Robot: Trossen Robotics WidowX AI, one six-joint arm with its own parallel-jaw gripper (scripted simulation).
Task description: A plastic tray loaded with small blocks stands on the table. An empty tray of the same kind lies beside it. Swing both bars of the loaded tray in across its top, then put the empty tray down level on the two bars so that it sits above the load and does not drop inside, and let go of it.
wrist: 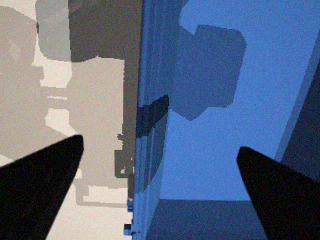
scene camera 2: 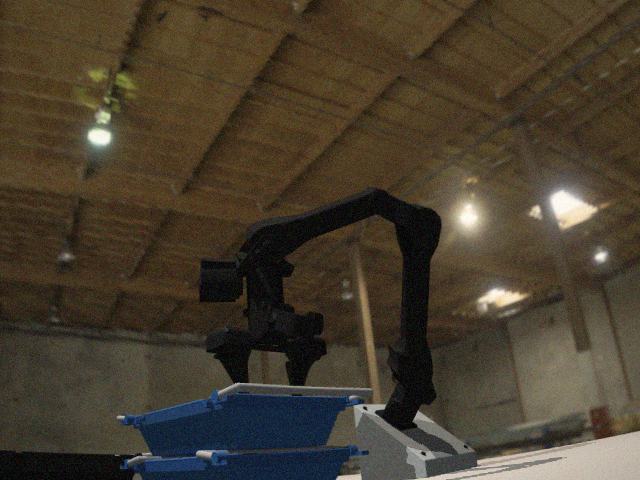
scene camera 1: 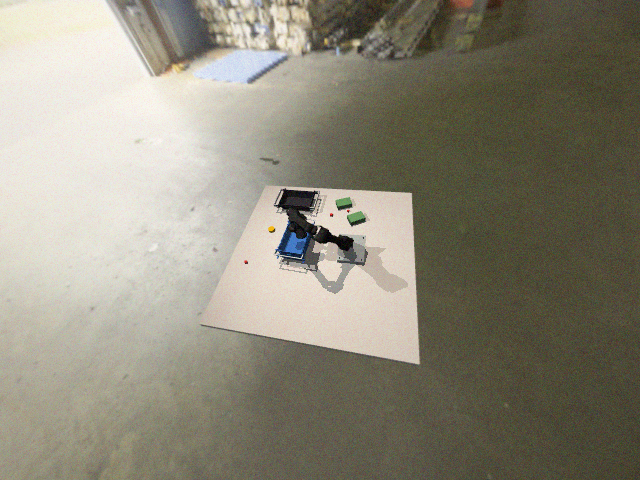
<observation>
My gripper is open and holds nothing. Also in view: a blue tray.
My gripper also shows in the wrist view.
</observation>
